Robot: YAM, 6 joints.
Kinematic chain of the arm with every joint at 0, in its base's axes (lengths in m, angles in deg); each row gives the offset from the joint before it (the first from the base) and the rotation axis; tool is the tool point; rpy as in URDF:
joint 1: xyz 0 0 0.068 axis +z
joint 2: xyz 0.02 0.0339 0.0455 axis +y
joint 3: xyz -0.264 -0.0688 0 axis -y
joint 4: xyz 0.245 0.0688 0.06 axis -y
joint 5: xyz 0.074 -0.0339 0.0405 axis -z
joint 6: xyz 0.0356 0 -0.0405 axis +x
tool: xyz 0 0 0 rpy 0 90 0
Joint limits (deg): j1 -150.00..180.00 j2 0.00..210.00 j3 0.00..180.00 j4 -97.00..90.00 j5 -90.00..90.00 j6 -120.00..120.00
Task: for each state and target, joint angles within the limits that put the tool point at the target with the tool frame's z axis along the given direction. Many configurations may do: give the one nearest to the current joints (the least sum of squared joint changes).
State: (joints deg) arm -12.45 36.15 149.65 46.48 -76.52 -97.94
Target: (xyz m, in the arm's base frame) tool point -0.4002 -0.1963 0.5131 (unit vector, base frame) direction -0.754 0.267 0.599
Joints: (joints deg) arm 28.87 31.84 151.36 12.06 -36.74 -97.94
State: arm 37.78 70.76 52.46 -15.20 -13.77 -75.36
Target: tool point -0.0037 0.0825 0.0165 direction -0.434 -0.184 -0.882
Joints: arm 82.48 103.60 6.01 -7.58 -23.96 -75.36
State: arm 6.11 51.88 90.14 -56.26 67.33 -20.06
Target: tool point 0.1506 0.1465 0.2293 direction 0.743 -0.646 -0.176
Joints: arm 53.78 85.72 54.86 -84.15 78.80 -20.06
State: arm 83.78 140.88 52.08 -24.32 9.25 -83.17
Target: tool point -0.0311 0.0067 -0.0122 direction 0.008 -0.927 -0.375
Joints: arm 128.33 148.33 14.02 -18.57 -34.65 -83.17
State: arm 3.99 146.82 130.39 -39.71 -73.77 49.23
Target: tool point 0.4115 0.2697 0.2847 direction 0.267 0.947 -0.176
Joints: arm 30.41 118.22 95.95 8.34 -42.99 49.23
